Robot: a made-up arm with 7 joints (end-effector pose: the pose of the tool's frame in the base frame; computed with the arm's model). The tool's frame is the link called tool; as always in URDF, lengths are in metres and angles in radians. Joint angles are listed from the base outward.
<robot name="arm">
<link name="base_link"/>
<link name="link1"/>
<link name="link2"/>
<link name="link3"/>
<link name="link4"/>
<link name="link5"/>
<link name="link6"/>
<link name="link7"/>
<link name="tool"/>
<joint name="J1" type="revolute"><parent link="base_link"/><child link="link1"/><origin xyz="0 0 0.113" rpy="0 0 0"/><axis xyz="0 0 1"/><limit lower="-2.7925" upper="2.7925"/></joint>
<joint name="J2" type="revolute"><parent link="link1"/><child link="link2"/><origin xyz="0 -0.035 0.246" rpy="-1.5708 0 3.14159"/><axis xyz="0 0 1"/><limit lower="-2.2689" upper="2.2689"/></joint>
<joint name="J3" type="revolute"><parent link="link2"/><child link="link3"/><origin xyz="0 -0.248 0.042" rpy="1.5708 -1.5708 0"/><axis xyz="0 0 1"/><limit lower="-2.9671" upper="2.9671"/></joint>
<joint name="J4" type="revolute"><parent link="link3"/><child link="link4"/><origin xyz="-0.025 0.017 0.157" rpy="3.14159 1.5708 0"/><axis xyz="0 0 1"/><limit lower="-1.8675" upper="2.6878"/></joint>
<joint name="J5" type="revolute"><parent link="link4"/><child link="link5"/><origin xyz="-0.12 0.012 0.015" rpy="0 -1.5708 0"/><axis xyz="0 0 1"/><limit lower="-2.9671" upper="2.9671"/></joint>
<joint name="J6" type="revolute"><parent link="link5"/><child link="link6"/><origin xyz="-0.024 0 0.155" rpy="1.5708 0 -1.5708"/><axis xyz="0 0 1"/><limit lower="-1.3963" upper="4.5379"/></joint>
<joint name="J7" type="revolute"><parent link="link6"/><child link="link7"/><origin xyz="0.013 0.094 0.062" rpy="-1.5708 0 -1.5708"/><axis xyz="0 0 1"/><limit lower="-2.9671" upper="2.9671"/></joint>
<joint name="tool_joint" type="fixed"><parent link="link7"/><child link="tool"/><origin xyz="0 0 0" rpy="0 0 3.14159"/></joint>
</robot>
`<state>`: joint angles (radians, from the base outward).
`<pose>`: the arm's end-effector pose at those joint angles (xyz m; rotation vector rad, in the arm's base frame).
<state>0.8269 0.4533 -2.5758 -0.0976 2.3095 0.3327 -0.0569</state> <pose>-0.0994 -0.3623 1.0613 -1.1167 -0.2902 -2.4049</pose>
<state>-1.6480 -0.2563 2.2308 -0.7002 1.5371 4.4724 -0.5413</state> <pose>-0.2241 -0.0958 0.9891 0.7970 2.3149 0.7652</pose>
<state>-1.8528 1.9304 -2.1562 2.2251 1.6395 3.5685 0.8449</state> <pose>-0.1472 0.2707 0.2712 2.6470 -0.2735 1.3278</pose>
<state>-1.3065 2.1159 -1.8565 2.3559 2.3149 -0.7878 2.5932</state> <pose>-0.3980 0.0844 0.3363 -1.4949 -0.3725 0.0149</pose>
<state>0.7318 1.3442 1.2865 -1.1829 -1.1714 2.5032 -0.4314</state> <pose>-0.1137 -0.4628 0.3200 1.1792 2.4822 -0.4315</pose>
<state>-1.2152 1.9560 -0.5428 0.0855 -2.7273 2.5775 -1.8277</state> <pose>-0.1883 0.5738 0.2346 0.5751 -1.1589 -2.7340</pose>
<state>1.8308 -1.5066 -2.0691 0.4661 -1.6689 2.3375 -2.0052</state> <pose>-0.0043 0.6672 0.3075 -2.0530 -0.4534 -0.9729</pose>
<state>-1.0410 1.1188 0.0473 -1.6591 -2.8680 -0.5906 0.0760</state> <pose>-0.1865 0.3453 0.1896 0.7826 1.1723 -1.1017</pose>
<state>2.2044 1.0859 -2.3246 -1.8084 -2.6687 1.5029 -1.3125</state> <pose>0.0949 -0.1560 0.7997 0.9207 -0.8681 -1.4756</pose>
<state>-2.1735 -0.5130 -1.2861 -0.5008 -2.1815 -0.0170 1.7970</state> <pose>-0.0500 -0.3810 0.9523 -0.9368 0.9976 -0.0646</pose>
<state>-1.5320 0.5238 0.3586 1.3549 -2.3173 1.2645 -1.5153</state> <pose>0.1856 0.0400 0.9050 0.2411 0.7212 -1.9846</pose>
